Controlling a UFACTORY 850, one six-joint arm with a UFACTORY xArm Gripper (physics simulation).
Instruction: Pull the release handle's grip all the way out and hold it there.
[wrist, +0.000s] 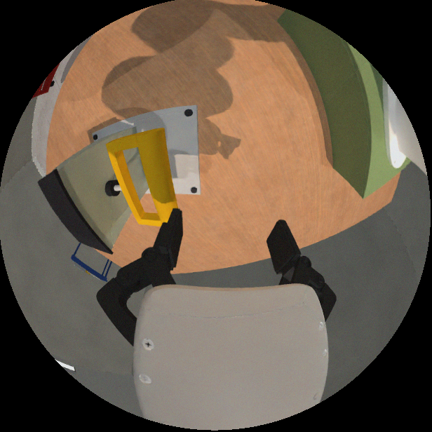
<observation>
In view: my gripper (229, 226) and a base plate (180, 124).
</observation>
